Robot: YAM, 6 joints.
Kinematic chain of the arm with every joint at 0, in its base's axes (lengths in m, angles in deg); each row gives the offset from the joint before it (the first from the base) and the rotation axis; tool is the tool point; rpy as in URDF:
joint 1: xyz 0 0 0.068 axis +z
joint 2: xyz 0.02 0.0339 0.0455 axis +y
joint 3: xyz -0.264 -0.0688 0 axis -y
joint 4: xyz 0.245 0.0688 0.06 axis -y
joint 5: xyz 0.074 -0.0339 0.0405 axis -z
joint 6: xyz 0.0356 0 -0.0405 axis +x
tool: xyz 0 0 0 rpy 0 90 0
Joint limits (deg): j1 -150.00..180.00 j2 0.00..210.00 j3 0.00..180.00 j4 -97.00..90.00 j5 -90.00..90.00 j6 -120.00..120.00
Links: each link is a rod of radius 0.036 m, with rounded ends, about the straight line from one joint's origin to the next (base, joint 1, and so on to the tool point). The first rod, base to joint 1, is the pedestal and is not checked.
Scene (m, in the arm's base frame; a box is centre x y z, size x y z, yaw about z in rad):
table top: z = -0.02
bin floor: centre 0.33 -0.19 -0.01 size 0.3 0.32 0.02 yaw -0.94
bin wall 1: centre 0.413 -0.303 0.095 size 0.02 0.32 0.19 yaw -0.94
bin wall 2: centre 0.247 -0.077 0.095 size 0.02 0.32 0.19 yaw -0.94
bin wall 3: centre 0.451 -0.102 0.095 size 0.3 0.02 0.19 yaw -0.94
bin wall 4: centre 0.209 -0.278 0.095 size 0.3 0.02 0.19 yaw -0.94
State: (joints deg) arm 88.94 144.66 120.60 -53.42 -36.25 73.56
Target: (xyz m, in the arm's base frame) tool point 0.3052 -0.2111 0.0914
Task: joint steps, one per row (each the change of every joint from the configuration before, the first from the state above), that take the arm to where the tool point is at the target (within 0.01 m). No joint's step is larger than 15 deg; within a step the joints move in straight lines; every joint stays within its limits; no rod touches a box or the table.
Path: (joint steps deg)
1: -13.94 -4.81 0.38 -6.08 0.30 -4.10
2: -13.93 -4.80 0.38 -6.07 0.30 -4.10
3: -13.94 -4.81 0.38 -6.08 0.29 -4.10
4: -13.94 -4.81 0.39 -6.07 0.30 -4.09
5: -14.04 -3.33 -4.07 0.59 1.95 3.27
6: -14.04 -3.33 -4.07 0.60 1.95 3.28
7: -14.05 -3.33 -4.06 0.60 1.95 3.28
8: -14.04 -3.32 -4.07 0.60 1.95 3.28
9: -14.04 -3.33 -4.07 0.60 1.95 3.28
10: 0.04 11.61 -6.30 0.85 0.42 0.00
11: 0.03 11.61 -6.29 0.85 0.41 0.00

